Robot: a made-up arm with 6 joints. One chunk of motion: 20 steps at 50 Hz.
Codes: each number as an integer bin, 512 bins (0 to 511) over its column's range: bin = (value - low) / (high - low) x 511, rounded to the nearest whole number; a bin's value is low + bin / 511 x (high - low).
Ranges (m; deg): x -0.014..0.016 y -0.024..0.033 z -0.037..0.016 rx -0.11..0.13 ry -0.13..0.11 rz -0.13..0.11
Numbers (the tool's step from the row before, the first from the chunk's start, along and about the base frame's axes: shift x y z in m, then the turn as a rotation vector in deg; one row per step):
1: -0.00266 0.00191 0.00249 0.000 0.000 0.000
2: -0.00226 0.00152 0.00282 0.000 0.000 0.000
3: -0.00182 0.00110 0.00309 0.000 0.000 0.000
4: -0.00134 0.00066 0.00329 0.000 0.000 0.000
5: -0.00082 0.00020 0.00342 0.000 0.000 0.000
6: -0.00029 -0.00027 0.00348 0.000 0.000 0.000
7: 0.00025 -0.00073 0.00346 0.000 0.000 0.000
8: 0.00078 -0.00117 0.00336 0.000 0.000 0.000
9: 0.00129 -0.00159 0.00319 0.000 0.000 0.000
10: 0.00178 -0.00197 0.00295 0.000 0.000 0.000
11: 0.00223 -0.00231 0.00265 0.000 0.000 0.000
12: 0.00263 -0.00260 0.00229 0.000 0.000 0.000
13: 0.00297 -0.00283 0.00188 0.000 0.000 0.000
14: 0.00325 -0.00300 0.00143 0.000 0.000 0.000
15: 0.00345 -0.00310 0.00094 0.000 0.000 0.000
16: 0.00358 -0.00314 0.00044 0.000 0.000 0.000
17: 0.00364 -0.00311 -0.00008 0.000 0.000 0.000
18: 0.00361 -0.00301 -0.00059 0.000 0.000 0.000
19: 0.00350 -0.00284 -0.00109 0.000 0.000 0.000
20: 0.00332 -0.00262 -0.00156 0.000 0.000 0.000
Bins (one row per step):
1: 193 232 381 234 277 277
2: 200 229 384 234 277 277
3: 207 225 387 234 277 277
4: 216 221 388 234 277 277
5: 224 217 390 234 277 277
6: 234 213 390 234 277 277
7: 243 209 390 234 277 277
8: 252 205 389 234 277 277
9: 260 201 387 234 277 277
10: 269 197 385 234 277 277
11: 276 194 382 234 277 277
12: 283 192 379 234 277 277
13: 289 190 375 234 277 277
14: 294 188 371 234 277 277
15: 297 187 366 234 277 277
16: 299 187 361 234 277 277
17: 300 187 356 234 277 277
18: 300 188 351 234 277 277
19: 298 190 346 234 277 277
20: 295 192 342 234 277 277

